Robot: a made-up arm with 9 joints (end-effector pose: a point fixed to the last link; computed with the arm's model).
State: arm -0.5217 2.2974 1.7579 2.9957 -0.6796 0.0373 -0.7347 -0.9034 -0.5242
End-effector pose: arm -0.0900 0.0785 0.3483 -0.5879 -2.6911 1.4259
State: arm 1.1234 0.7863 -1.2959 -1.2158 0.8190 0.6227 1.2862 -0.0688 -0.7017
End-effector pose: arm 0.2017 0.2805 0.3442 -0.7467 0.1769 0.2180
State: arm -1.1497 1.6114 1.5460 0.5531 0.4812 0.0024 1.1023 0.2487 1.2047
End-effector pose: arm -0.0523 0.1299 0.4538 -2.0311 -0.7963 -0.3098
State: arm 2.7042 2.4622 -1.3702 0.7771 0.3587 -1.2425 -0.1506 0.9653 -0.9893
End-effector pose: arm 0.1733 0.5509 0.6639 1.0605 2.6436 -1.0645
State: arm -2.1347 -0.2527 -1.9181 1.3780 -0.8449 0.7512 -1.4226 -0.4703 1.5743
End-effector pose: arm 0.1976 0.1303 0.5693 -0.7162 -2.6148 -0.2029
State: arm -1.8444 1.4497 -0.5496 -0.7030 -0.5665 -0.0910 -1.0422 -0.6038 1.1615
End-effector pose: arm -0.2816 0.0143 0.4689 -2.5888 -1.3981 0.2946
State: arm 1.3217 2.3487 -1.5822 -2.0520 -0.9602 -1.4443 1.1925 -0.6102 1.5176
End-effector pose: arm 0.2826 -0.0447 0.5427 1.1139 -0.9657 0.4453
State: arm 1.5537 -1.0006 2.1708 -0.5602 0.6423 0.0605 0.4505 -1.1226 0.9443
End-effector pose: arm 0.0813 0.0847 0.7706 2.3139 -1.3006 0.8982
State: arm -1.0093 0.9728 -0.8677 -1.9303 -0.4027 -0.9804 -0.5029 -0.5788 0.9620
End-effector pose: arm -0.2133 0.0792 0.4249 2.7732 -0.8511 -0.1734
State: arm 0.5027 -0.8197 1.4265 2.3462 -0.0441 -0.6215 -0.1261 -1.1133 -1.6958
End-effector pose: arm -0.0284 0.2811 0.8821 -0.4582 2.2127 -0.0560
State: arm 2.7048 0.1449 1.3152 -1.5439 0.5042 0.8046 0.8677 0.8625 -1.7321
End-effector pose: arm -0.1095 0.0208 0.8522 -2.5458 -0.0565 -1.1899
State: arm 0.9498 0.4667 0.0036 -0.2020 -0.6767 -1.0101 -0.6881 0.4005 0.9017
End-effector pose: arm 0.2454 0.3454 0.6722 -1.3680 1.1384 2.2214
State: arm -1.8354 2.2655 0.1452 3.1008 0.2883 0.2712 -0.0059 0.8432 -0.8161
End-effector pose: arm -0.2893 0.1275 0.4357 1.3736 1.3088 -2.3373
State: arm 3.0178 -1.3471 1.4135 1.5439 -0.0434 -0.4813 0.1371 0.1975 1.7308
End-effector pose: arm 0.0158 0.2748 0.9322 -0.1095 0.6825 1.3434
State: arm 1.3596 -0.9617 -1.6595 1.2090 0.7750 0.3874 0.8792 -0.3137 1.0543
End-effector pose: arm -0.0962 0.2241 0.8298 -0.7956 -0.0407 1.6313
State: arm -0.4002 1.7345 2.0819 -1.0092 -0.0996 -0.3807 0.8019 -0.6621 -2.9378
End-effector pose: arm 0.0962 0.1342 0.7303 2.1169 -0.5537 -1.4318
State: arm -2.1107 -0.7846 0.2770 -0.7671 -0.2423 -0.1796 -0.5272 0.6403 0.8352
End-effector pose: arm -0.1484 0.1221 0.8946 0.1693 0.3337 -0.9347
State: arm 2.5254 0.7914 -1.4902 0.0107 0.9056 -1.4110 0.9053 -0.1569 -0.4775
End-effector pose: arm -0.0161 0.2704 0.6439 1.0639 -0.7717 1.3682
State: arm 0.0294 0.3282 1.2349 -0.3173 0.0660 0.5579 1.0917 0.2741 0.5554
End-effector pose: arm 0.1074 0.3099 0.7139 -0.8465 -1.4474 0.0740
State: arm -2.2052 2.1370 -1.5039 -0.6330 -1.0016 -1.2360 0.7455 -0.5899 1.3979
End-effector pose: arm -0.1741 0.5224 0.8026 0.8748 -0.4933 -2.7406
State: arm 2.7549 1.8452 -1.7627 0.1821 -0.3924 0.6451 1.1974 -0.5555 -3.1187
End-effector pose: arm 0.0533 0.4957 0.5185 1.9851 -0.5294 1.3959
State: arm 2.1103 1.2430 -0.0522 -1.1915 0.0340 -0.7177 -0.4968 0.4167 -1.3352
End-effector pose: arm 0.0239 0.4808 0.4870 -0.0899 0.2143 1.2697
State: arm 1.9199 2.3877 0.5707 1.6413 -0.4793 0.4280 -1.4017 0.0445 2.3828
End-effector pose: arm 0.3147 0.4272 0.3734 -0.2867 -0.5576 -0.7977
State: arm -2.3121 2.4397 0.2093 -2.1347 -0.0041 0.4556 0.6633 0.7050 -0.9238
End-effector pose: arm -0.3040 0.3087 0.4113 -0.1032 1.5019 -2.0541
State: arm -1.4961 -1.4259 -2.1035 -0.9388 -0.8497 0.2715 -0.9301 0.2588 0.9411
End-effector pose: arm 0.0689 0.0942 0.8622 0.1177 0.1598 2.0889
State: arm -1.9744 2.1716 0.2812 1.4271 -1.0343 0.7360 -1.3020 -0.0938 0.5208
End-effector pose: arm -0.3804 0.1993 0.5110 1.9330 -1.0091 -0.2514
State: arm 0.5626 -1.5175 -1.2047 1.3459 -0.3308 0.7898 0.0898 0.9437 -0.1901
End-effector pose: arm 0.1187 0.3131 0.8554 -0.9573 -1.0168 0.5079
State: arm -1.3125 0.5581 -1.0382 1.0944 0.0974 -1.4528 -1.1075 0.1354 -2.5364
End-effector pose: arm 0.0404 -0.0777 0.5753 -0.4660 -1.0668 -1.8334
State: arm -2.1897 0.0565 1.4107 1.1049 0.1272 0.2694 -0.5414 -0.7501 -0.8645
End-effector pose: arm 0.1424 0.1161 0.8861 2.0733 1.7505 0.6775
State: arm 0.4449 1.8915 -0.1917 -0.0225 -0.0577 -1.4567 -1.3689 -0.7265 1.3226
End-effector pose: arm 0.3777 0.0271 0.6556 -0.0841 2.6266 -0.2008
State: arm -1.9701 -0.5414 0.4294 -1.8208 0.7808 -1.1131 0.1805 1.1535 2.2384
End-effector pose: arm -0.1889 0.0944 0.8238 0.9513 0.7290 0.4468
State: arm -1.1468 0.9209 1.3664 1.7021 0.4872 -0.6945 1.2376 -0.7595 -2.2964
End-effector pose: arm -0.1115 0.0159 0.5399 1.5188 -0.2018 2.3533
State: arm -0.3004 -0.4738 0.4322 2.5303 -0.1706 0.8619 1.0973 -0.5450 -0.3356
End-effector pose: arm 0.3250 0.0451 0.8273 -2.4539 -0.8694 -0.3728
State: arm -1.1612 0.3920 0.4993 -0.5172 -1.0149 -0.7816 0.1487 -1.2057 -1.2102
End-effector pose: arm 0.1967 -0.2117 0.7660 2.4142 -0.2884 -1.0407
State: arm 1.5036 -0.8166 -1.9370 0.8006 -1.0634 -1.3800 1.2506 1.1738 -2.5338
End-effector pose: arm -0.0403 0.4106 0.6581 1.2107 0.1403 -0.5083
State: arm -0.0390 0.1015 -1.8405 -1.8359 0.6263 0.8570 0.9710 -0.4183 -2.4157
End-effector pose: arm 0.1204 0.1553 0.3466 -0.6750 0.1444 -1.9903
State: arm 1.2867 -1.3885 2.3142 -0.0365 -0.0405 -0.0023 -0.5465 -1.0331 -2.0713
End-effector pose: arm 0.0936 -0.0931 0.7365 -1.4277 0.2463 1.4101
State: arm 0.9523 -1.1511 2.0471 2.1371 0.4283 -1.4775 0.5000 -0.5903 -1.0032
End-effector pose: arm 0.1462 0.2677 0.7668 0.4467 2.3274 -0.3046
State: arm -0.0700 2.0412 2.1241 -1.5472 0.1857 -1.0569 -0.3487 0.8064 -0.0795
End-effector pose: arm -0.0100 0.0777 0.5544 -0.7715 1.1119 1.4165
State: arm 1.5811 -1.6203 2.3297 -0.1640 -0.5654 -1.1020 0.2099 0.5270 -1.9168
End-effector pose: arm 0.1959 -0.0164 0.7096 -1.3629 0.9851 0.9114
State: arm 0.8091 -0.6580 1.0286 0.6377 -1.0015 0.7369 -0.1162 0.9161 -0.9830
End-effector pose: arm 0.2173 0.3122 0.9394 -0.9754 -2.1378 -0.0261
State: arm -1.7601 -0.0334 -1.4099 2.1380 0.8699 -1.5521 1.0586 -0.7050 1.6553
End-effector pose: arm -0.1561 0.1964 0.5763 -0.9594 -0.0709 -0.2086
